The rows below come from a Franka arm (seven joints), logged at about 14 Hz.
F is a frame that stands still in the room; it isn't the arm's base.
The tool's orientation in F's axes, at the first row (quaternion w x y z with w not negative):
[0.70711, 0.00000, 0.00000, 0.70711]
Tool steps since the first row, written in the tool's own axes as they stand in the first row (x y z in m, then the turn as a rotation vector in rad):
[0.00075, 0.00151, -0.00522, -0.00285, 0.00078, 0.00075]
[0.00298, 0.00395, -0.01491, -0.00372, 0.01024, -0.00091]
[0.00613, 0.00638, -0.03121, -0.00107, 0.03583, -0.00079]
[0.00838, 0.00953, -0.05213, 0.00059, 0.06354, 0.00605]
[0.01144, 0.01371, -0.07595, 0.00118, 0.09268, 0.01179]
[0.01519, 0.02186, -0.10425, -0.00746, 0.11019, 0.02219]
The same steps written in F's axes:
[-0.00151, 0.00075, -0.00522, -0.00078, -0.00285, 0.00075]
[-0.00395, 0.00298, -0.01491, -0.01024, -0.00372, -0.00091]
[-0.00638, 0.00613, -0.03121, -0.03583, -0.00107, -0.00079]
[-0.00953, 0.00838, -0.05213, -0.06354, 0.00059, 0.00605]
[-0.01371, 0.01144, -0.07595, -0.09268, 0.00118, 0.01179]
[-0.02186, 0.01519, -0.10425, -0.11019, -0.00746, 0.02219]

